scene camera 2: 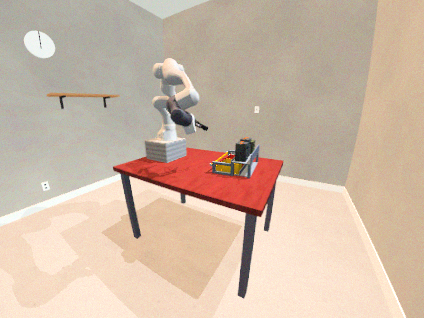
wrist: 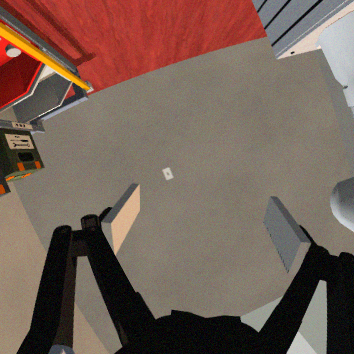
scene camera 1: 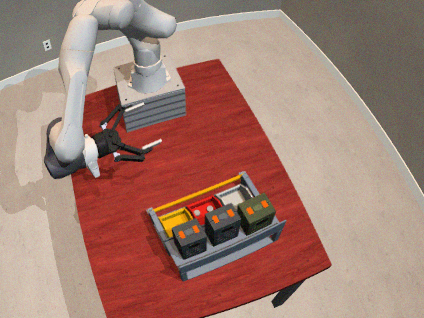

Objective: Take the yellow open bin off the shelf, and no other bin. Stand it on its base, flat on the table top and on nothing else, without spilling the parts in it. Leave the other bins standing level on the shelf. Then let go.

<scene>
In view: the gripper (scene camera 1: 151,123).
The gripper also shows in the wrist view (wrist: 202,203).
</scene>
